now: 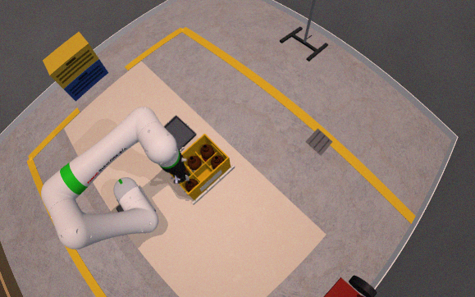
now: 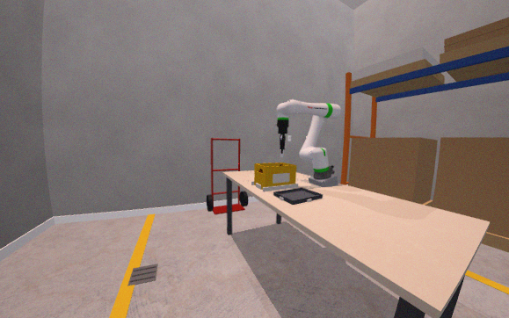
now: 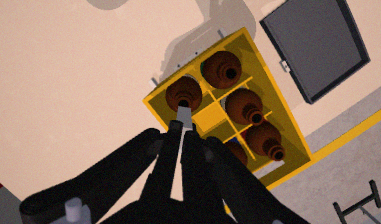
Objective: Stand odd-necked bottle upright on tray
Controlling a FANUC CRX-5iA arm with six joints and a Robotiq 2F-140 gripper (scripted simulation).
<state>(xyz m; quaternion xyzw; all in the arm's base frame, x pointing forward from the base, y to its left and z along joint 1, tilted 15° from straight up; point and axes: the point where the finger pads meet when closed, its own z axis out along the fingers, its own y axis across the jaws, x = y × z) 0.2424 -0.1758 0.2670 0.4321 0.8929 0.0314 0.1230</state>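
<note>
Right now my hand is 100 mm short of the brown bottle, 70 mm to the right of it and 170 mm above it. Also, from my hand: yellow crate 100 mm ahead, 30 mm to the left, 170 mm below; dark tray 130 mm ahead, 320 mm to the left, 240 mm below.
</note>
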